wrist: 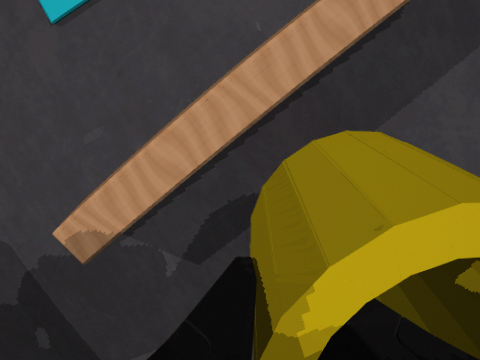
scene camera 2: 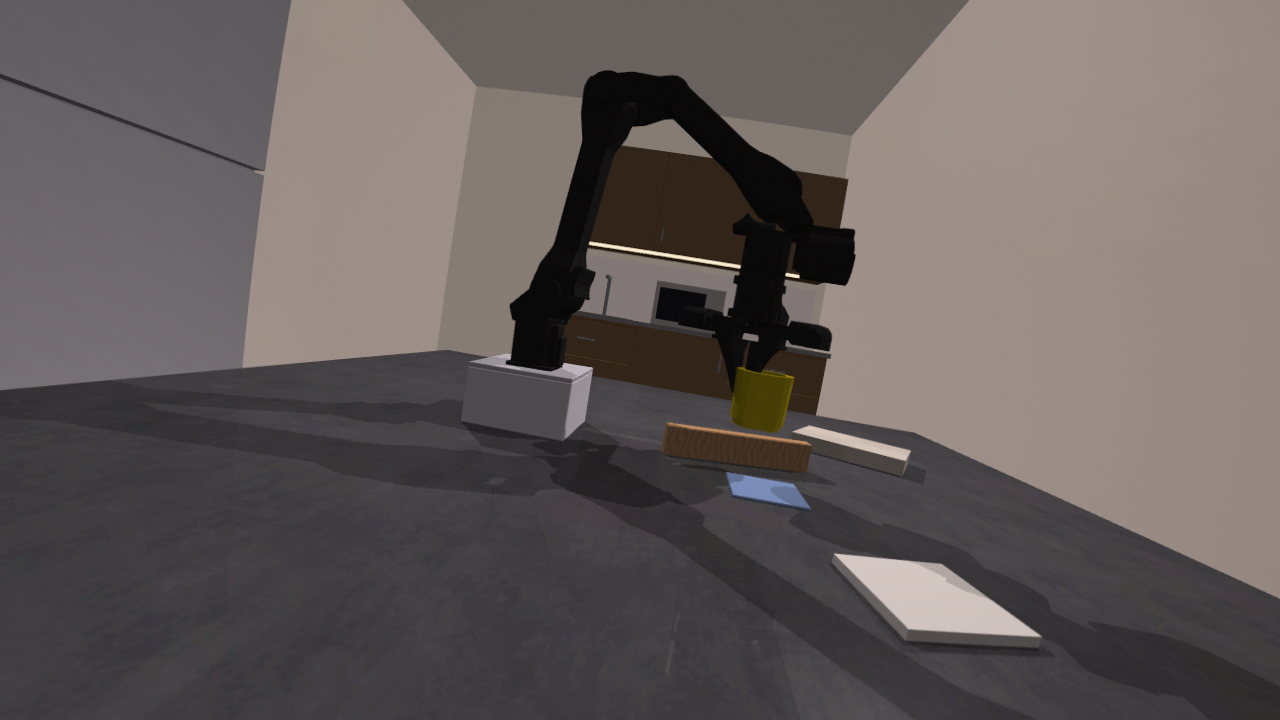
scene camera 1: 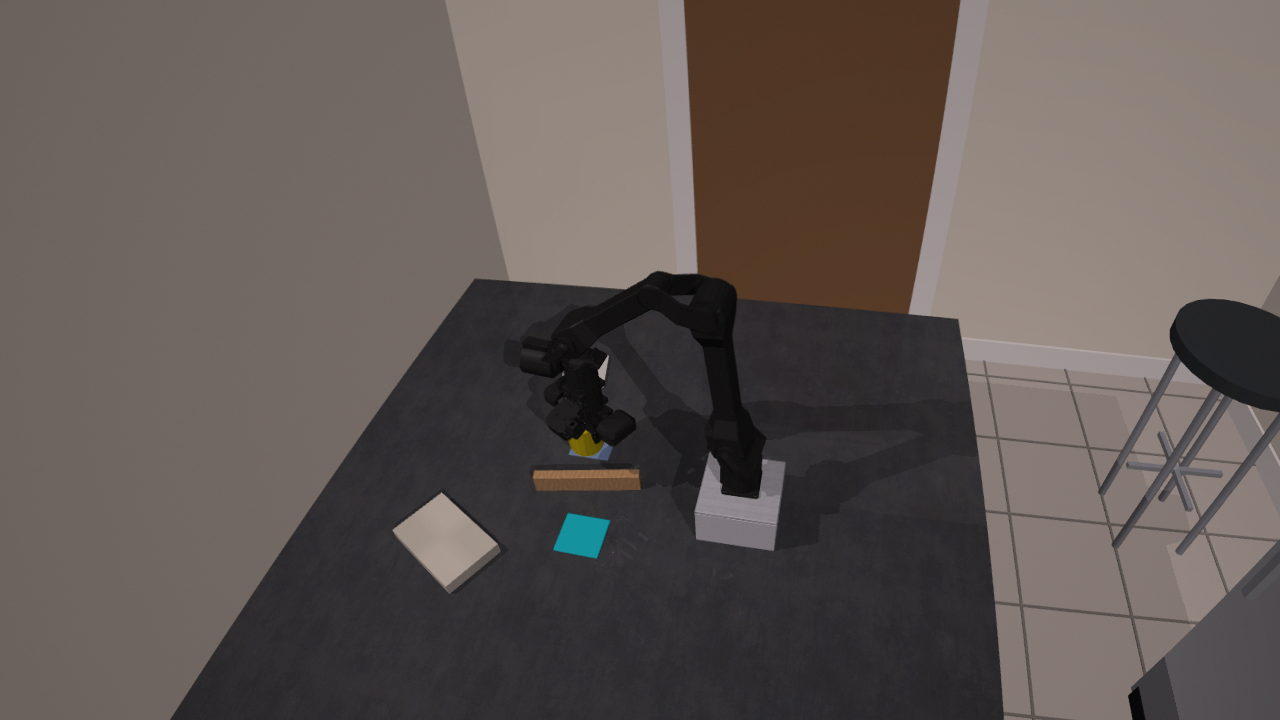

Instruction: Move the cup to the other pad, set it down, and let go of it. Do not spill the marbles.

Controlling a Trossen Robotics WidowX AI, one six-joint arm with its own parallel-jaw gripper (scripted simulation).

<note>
In view: my gripper [scene camera 2: 739, 394], a yellow cup [scene camera 2: 760, 401], a pale slab [scene camera 1: 448, 544] and a wooden bar [scene camera 2: 679, 440].
The yellow cup is seen too in the wrist view [wrist: 356, 216]. The pale slab shows as well in scene camera 2 [scene camera 2: 871, 454]. My gripper also shows in the wrist view [wrist: 271, 273] and in scene camera 1 [scene camera 1: 595, 440]. The wrist view does not show the pale slab: it is out of frame.
</note>
